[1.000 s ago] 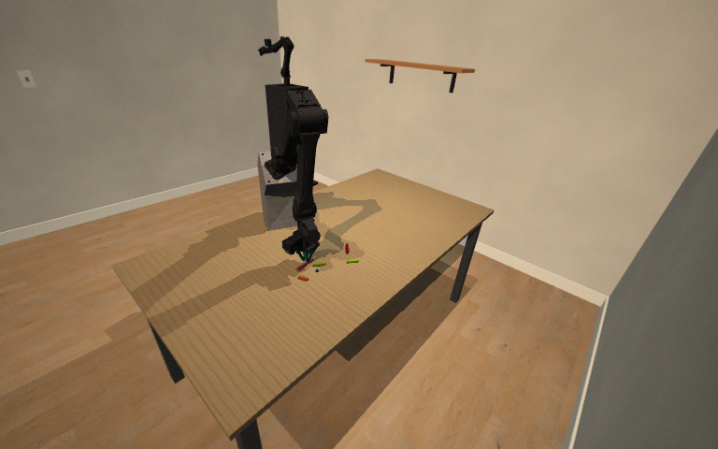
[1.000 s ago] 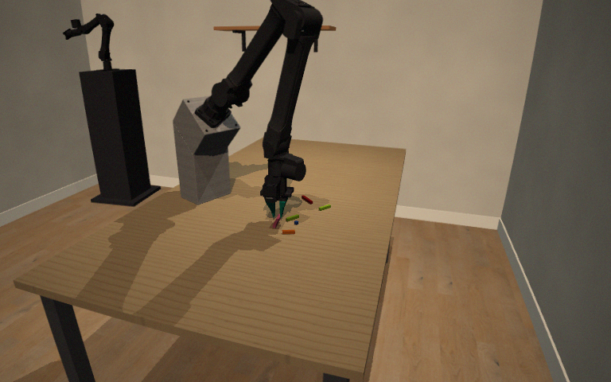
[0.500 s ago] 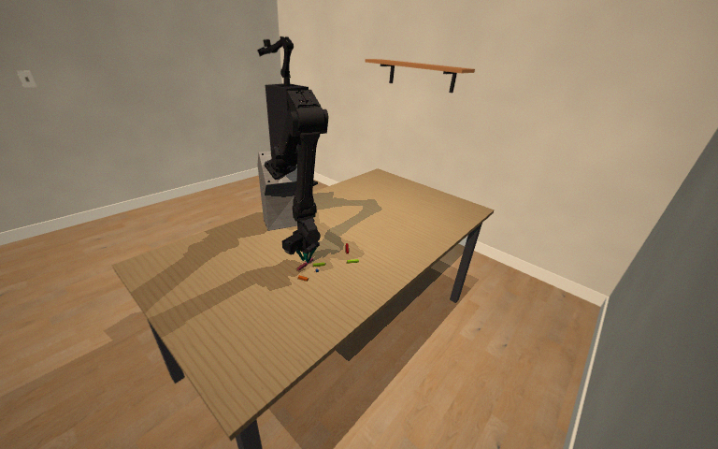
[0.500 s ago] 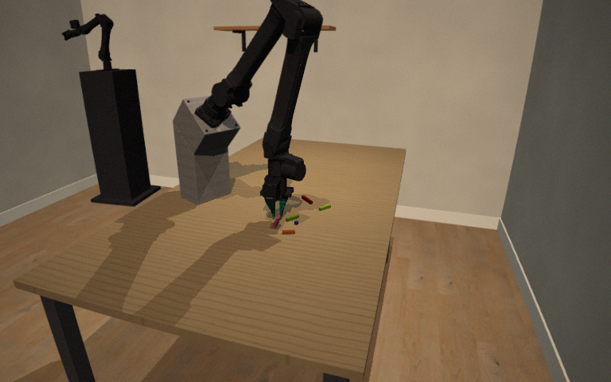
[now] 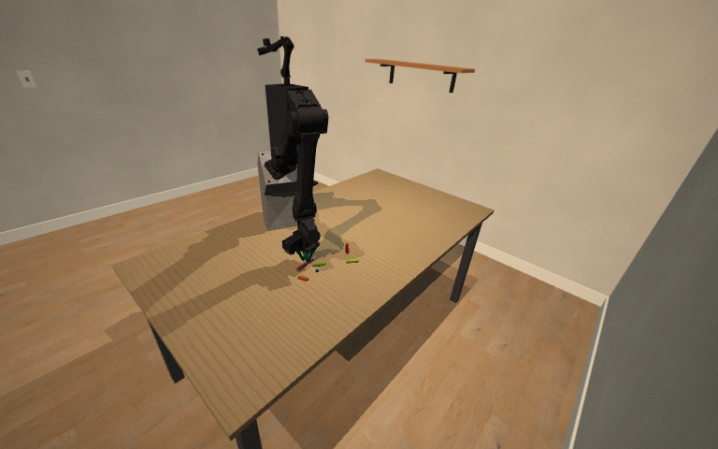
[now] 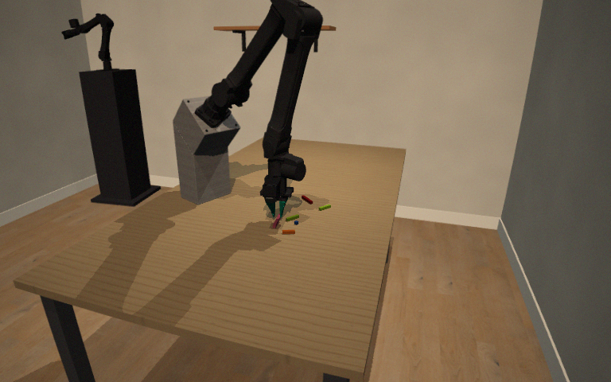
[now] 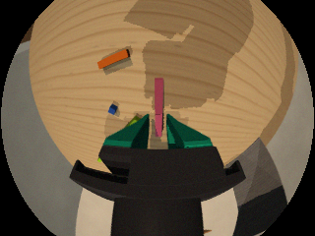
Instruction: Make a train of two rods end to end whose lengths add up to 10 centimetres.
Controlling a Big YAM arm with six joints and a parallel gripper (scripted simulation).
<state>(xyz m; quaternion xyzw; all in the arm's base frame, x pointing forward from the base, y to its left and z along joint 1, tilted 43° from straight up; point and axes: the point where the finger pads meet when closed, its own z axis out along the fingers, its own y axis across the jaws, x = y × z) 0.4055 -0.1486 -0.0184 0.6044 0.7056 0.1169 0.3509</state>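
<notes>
The pink rod is 2 cm below my hand. Also, from my hand: orange rod (7 cm to the right, 6 cm ahead, 2 cm below); blue rod (7 cm ahead, 2 cm below); red rod (20 cm to the left, 7 cm ahead, 2 cm below).
</notes>
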